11 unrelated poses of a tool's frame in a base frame.
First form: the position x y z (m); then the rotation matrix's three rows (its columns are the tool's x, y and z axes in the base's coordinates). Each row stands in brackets.
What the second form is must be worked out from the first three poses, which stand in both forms.
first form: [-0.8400 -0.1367 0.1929], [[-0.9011 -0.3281 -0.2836], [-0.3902 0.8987 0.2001], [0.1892 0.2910 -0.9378]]
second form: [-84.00 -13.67 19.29], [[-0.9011 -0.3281 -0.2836], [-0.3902 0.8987 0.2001], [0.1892 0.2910 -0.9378]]
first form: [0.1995 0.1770 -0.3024], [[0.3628 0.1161 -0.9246], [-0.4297 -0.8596 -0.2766], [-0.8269 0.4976 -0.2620]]
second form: [19.95 17.70 -30.24], [[0.3628 0.1161 -0.9246], [-0.4297 -0.8596 -0.2766], [-0.8269 0.4976 -0.2620]]
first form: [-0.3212 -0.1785 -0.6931], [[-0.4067 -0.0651 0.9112], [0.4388 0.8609 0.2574], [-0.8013 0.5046 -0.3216]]
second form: [-32.12 -17.85 -69.31], [[-0.4067 -0.0651 0.9112], [0.4388 0.8609 0.2574], [-0.8013 0.5046 -0.3216]]
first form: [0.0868 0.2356 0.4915], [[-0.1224 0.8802 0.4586], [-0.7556 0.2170 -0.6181], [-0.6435 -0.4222 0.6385]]
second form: [8.68 23.56 49.15], [[-0.1224 0.8802 0.4586], [-0.7556 0.2170 -0.6181], [-0.6435 -0.4222 0.6385]]
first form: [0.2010 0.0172 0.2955], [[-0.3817 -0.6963 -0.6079], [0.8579 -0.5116 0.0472], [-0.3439 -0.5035 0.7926]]
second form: [20.10 1.72 29.55], [[-0.3817 -0.6963 -0.6079], [0.8579 -0.5116 0.0472], [-0.3439 -0.5035 0.7926]]
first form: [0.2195 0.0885 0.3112], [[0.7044 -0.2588 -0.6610], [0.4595 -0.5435 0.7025], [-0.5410 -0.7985 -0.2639]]
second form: [21.95 8.85 31.12], [[0.7044 -0.2588 -0.6610], [0.4595 -0.5435 0.7025], [-0.5410 -0.7985 -0.2639]]
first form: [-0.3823 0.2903 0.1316], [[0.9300 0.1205 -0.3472], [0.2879 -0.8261 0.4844], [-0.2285 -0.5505 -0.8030]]
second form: [-38.23 29.03 13.16], [[0.9300 0.1205 -0.3472], [0.2879 -0.8261 0.4844], [-0.2285 -0.5505 -0.8030]]
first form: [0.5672 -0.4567 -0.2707], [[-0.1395 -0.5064 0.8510], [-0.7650 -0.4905 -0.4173], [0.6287 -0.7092 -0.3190]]
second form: [56.72 -45.67 -27.07], [[-0.1395 -0.5064 0.8510], [-0.7650 -0.4905 -0.4173], [0.6287 -0.7092 -0.3190]]
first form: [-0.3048 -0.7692 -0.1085], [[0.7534 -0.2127 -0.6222], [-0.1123 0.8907 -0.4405], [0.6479 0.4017 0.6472]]
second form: [-30.48 -76.92 -10.85], [[0.7534 -0.2127 -0.6222], [-0.1123 0.8907 -0.4405], [0.6479 0.4017 0.6472]]
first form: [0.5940 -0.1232 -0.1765], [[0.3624 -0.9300 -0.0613], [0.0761 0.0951 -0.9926], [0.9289 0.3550 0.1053]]
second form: [59.40 -12.32 -17.65], [[0.3624 -0.9300 -0.0613], [0.0761 0.0951 -0.9926], [0.9289 0.3550 0.1053]]
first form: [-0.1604 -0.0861 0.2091], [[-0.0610 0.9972 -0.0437], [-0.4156 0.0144 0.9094], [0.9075 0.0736 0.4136]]
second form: [-16.04 -8.61 20.91], [[-0.0610 0.9972 -0.0437], [-0.4156 0.0144 0.9094], [0.9075 0.0736 0.4136]]
